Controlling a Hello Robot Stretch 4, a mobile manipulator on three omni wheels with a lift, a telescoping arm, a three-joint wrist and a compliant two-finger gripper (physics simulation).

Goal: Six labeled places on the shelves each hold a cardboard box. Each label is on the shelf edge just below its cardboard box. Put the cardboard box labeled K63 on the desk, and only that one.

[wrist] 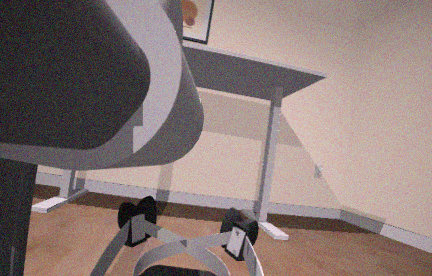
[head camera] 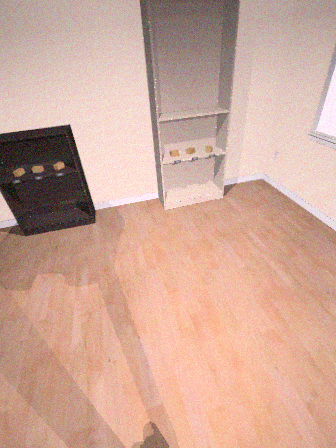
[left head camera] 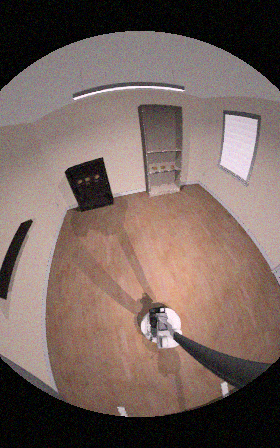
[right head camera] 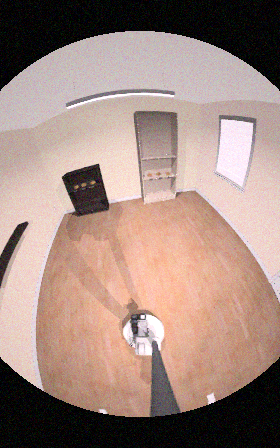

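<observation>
Three small cardboard boxes stand in a row on a shelf of the black bookcase; the middle box (head camera: 38, 169) shows in the head camera. Three more stand on a shelf of the tall grey-white bookcase, with a middle box (head camera: 190, 150). Labels show as small dark marks on the shelf edges below the boxes, too small to read, so I cannot tell which box is K63. The desk (wrist: 250, 75) shows from below in the wrist view, with light metal legs. My gripper (wrist: 189, 218) is open, with its fingertips apart and no box between them, far from the shelves.
The black bookcase (head camera: 82, 195) (left head camera: 106, 182) (right head camera: 103, 187) stands left of the tall bookcase (head camera: 155, 115) (left head camera: 143, 150) (right head camera: 138, 155) along the same wall. A window (left head camera: 240, 146) (right head camera: 235, 150) is on the right wall. A dark wall shelf (left head camera: 14, 257) (right head camera: 11, 250) is at the left.
</observation>
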